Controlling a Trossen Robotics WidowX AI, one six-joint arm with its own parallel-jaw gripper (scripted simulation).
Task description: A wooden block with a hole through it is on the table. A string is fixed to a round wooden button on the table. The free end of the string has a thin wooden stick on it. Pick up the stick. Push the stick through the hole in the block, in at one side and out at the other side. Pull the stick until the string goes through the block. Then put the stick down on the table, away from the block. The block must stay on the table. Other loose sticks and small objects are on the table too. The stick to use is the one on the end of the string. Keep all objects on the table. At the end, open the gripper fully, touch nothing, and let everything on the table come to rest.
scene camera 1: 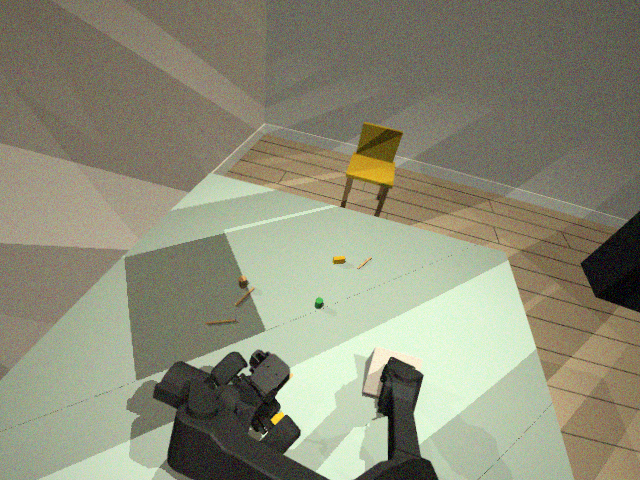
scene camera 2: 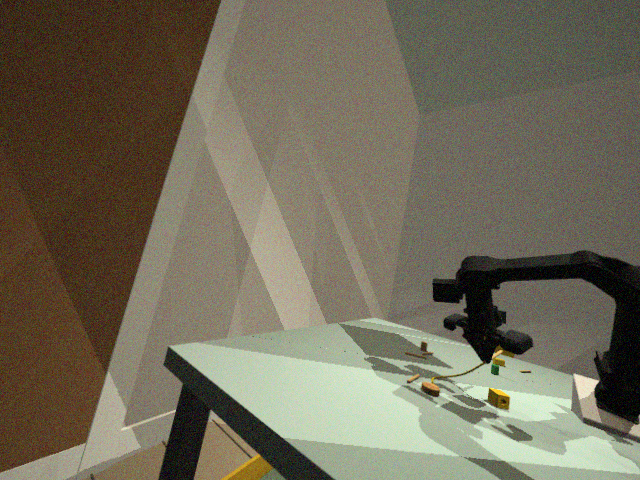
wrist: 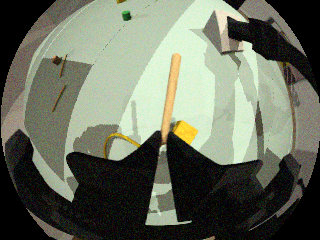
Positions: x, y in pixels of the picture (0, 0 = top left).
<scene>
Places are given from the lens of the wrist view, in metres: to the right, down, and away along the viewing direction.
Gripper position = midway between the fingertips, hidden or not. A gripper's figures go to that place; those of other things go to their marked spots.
my gripper (wrist: 163, 135): 0.00, 0.01, 0.10
thin wooden stick (wrist: 176, 57): 0.01, -0.05, 0.07
</scene>
